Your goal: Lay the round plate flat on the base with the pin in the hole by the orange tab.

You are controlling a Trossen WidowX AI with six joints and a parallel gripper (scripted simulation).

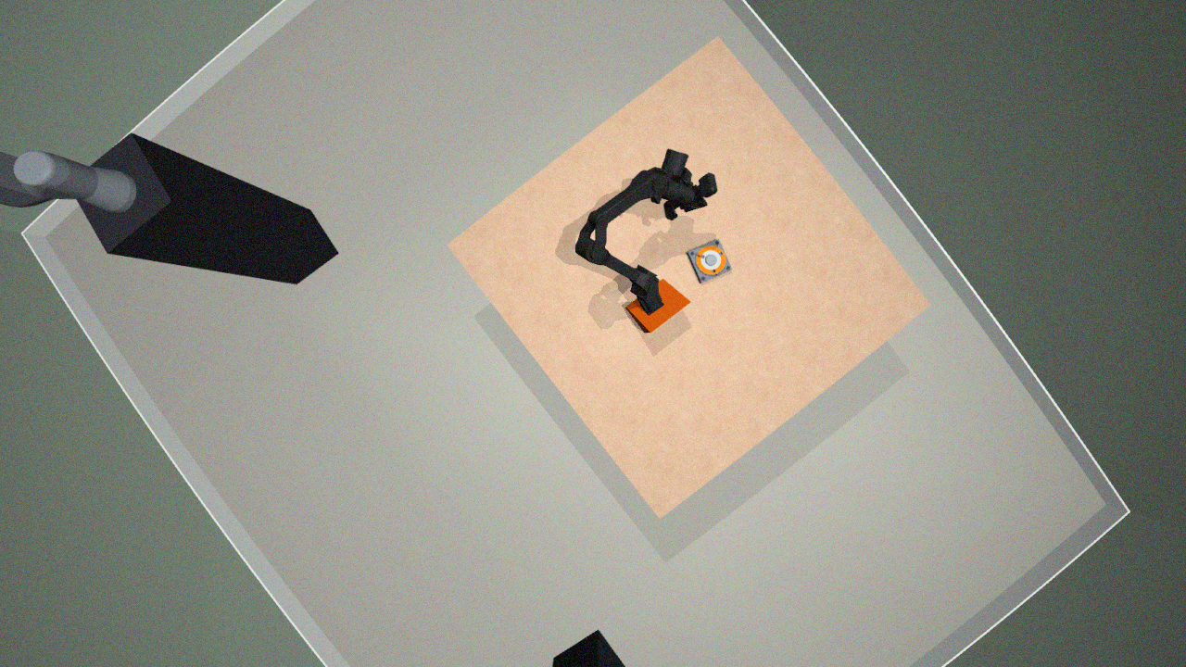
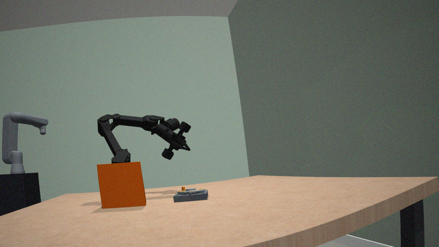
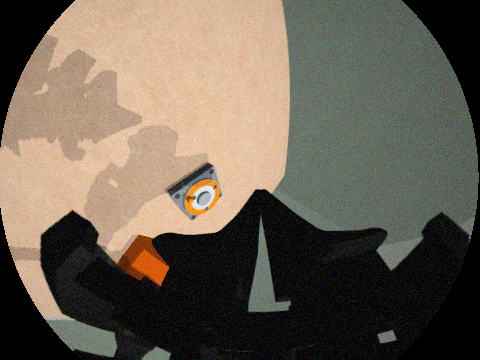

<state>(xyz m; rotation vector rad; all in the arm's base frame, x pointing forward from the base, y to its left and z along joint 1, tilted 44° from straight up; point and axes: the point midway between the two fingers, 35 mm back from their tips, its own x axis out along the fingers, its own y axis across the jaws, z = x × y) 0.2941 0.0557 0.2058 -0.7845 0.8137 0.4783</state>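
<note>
The round plate lies 40 mm behind my gripper tip, 140 mm to the right of it and 160 mm below it. The rest, counted from my gripper tip: square grey base (30 mm behind, 160 mm to the right, 170 mm below).
</note>
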